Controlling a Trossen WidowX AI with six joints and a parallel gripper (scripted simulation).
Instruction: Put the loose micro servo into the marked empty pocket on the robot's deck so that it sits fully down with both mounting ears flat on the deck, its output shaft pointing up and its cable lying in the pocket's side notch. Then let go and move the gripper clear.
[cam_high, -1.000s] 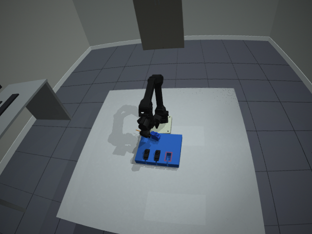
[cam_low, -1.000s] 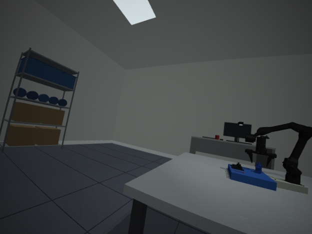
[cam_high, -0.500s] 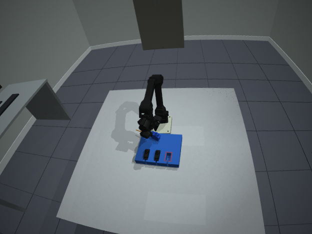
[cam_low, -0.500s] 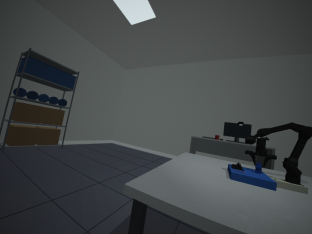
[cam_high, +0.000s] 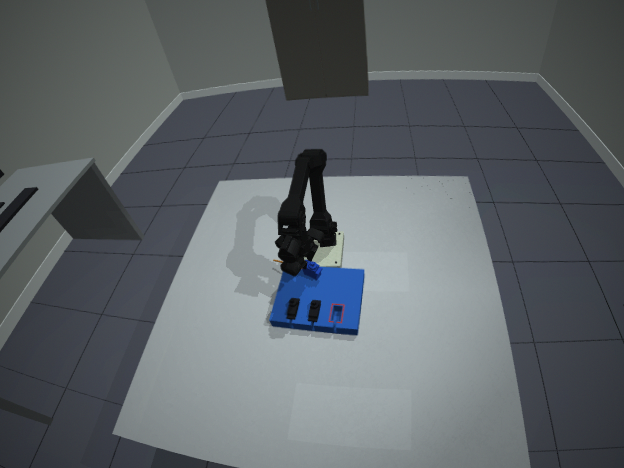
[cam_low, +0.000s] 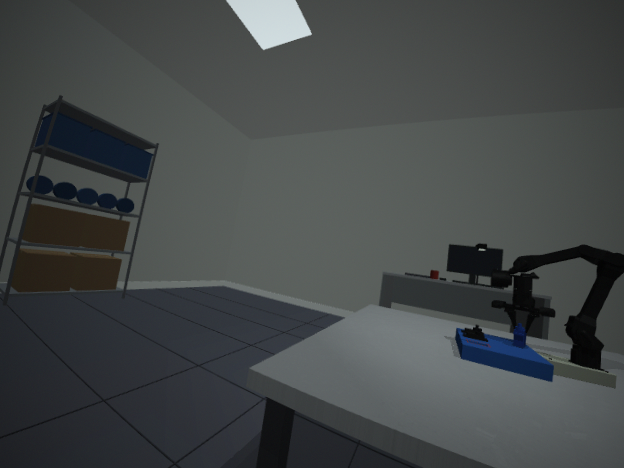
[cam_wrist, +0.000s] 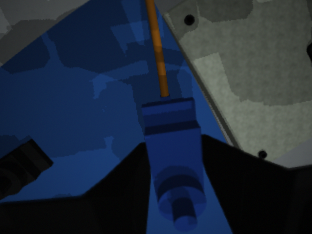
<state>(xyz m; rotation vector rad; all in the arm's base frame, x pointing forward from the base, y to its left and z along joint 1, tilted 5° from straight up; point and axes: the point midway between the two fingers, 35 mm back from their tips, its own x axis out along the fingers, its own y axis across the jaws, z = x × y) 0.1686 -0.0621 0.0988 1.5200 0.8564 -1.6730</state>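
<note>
My gripper tip is 5 cm short of the blue deck, 4 cm to the right of it and 8 cm above it.
</note>
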